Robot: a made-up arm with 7 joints.
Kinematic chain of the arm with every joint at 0, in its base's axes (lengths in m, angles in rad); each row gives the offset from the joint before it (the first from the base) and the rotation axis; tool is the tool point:
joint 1: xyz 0 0.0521 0 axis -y
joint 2: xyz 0 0.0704 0 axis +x
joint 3: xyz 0 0 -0.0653 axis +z
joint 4: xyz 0 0 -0.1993 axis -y
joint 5: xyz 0 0 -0.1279 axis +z
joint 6: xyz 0 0 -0.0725 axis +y
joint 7: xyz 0 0 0 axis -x
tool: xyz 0 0 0
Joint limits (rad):
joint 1: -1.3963..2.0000
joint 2: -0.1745..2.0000
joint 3: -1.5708..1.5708
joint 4: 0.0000..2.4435
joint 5: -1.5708..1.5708
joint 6: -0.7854..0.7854
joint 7: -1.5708..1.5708
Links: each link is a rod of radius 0.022 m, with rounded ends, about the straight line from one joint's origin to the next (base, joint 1, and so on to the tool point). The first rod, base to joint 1, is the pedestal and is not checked.
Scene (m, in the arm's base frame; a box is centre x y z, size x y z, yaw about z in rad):
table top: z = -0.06
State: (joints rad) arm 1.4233 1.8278 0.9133 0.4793 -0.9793 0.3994 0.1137
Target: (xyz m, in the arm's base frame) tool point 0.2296 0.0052 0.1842
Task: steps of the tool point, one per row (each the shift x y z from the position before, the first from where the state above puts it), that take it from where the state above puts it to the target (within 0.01 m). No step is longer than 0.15 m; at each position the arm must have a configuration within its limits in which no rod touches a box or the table.
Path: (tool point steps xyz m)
1: 0.1136 0.0165 0.0166
2: 0.1196 -0.0205 0.0224
3: 0.1101 -0.0617 0.0251
4: 0.0827 -0.0990 0.0235
5: 0.0405 -0.1235 0.0171
6: -0.0091 -0.1280 0.0057
7: -0.0549 -0.1104 -0.0090

